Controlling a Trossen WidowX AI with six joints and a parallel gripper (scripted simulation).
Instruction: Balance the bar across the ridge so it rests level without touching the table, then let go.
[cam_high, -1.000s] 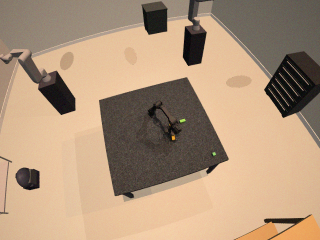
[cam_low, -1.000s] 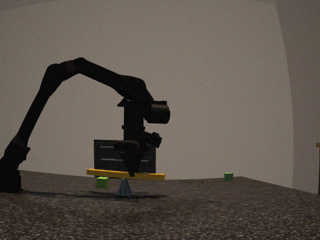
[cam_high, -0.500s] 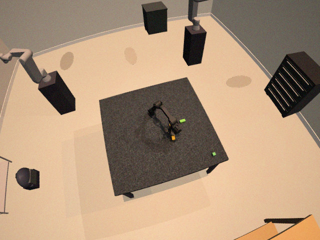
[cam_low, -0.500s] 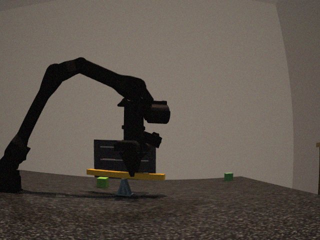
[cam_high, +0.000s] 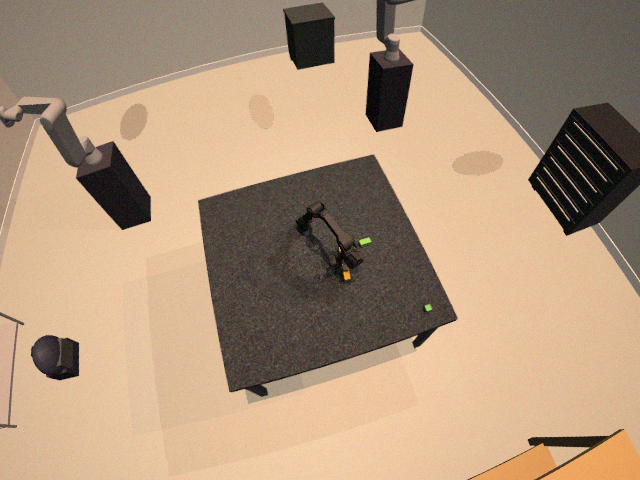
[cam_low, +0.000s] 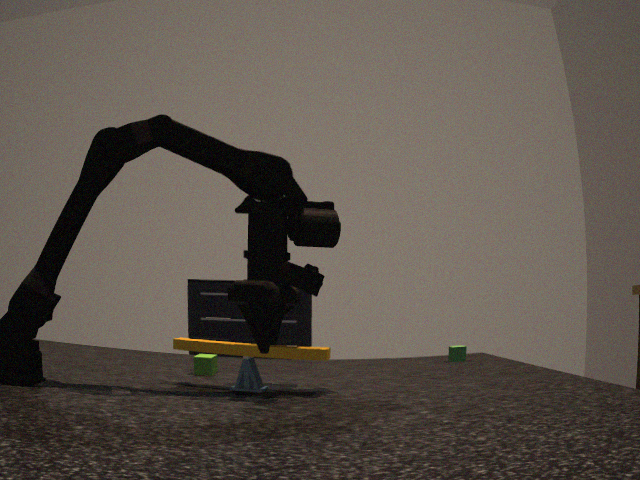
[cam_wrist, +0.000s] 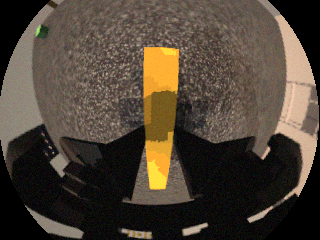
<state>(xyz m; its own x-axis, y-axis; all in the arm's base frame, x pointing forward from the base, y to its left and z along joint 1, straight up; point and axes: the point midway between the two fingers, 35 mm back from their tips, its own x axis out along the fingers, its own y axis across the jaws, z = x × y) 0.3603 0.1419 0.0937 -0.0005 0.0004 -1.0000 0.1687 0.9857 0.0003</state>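
Right now my gripper tip is 30 mm past the yellow bar. Round my gripper tip: green cube 380 mm ahead, 360 mm to the left, 40 mm below.
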